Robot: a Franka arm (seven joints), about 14 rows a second.
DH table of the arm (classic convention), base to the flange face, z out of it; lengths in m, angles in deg. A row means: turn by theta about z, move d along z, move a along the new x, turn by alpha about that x. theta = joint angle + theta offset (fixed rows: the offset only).
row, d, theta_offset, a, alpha
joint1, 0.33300, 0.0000, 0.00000, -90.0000
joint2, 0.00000, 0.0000, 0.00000, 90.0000
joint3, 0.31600, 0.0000, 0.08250, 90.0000
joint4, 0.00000, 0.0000, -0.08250, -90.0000
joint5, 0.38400, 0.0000, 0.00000, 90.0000
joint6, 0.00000, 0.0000, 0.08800, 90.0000
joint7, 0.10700, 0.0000, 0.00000, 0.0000
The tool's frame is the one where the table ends.
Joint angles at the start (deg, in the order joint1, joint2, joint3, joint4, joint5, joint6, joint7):
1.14 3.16 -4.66 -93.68 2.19 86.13 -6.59
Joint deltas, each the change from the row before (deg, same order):
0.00 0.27 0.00 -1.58 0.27 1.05 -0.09
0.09 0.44 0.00 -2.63 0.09 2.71 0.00
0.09 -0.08 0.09 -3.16 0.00 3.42 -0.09
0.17 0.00 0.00 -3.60 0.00 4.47 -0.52
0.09 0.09 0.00 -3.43 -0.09 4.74 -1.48
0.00 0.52 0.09 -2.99 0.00 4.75 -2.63
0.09 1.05 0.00 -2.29 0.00 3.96 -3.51
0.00 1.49 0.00 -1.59 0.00 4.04 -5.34
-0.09 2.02 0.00 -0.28 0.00 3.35 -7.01
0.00 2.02 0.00 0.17 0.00 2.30 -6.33
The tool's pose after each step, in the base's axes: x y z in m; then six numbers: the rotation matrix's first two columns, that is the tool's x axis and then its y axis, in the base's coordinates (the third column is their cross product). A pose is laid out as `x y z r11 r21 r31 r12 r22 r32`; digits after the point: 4 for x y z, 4 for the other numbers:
0.5575 -0.0284 0.5448 0.9794 0.0575 -0.1936 0.0466 -0.9971 -0.0605
0.5598 -0.0276 0.5226 0.9782 0.0570 -0.1996 0.0455 -0.9971 -0.0617
0.5598 -0.0263 0.5020 0.9793 0.0589 -0.1939 0.0479 -0.9970 -0.0610
0.5597 -0.0251 0.4784 0.9816 0.0674 -0.1787 0.0575 -0.9965 -0.0601
0.5594 -0.0248 0.4558 0.9834 0.0913 -0.1568 0.0829 -0.9948 -0.0590
0.5600 -0.0244 0.4328 0.9819 0.1349 -0.1333 0.1278 -0.9900 -0.0603
0.5610 -0.0239 0.4095 0.9737 0.1940 -0.1196 0.1876 -0.9802 -0.0631
0.5643 -0.0243 0.3877 0.9544 0.2818 -0.0986 0.2764 -0.9588 -0.0652
0.5713 -0.0257 0.3700 0.9163 0.3934 -0.0753 0.3892 -0.9188 -0.0651
0.5777 -0.0261 0.3542 0.8687 0.4914 -0.0629 0.4877 -0.8706 -0.0656

